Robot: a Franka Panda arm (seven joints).
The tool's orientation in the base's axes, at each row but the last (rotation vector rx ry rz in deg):
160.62 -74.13 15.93
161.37 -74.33 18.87
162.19 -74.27 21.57
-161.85 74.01 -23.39
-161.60 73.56 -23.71
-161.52 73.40 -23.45
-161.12 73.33 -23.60
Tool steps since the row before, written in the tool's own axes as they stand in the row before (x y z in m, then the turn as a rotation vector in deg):
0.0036 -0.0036 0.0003 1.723 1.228 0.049
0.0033 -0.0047 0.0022 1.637 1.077 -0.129
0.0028 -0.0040 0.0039 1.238 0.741 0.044
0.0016 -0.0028 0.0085 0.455 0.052 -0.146
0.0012 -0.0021 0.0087 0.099 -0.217 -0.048
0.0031 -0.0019 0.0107 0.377 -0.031 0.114
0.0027 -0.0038 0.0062 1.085 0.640 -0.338
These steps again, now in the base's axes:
0.0051 -0.0004 0.0005 0.171 -2.098 0.215
0.0060 0.0004 -0.0012 0.199 -1.916 0.382
0.0056 0.0001 -0.0028 0.235 -1.415 0.158
0.0051 -0.0002 -0.0075 0.211 -0.359 0.240
0.0044 -0.0003 -0.0079 0.211 0.075 0.096
0.0060 -0.0020 -0.0094 0.288 -0.270 -0.020
0.0060 0.0000 -0.0049 0.125 -1.202 0.490

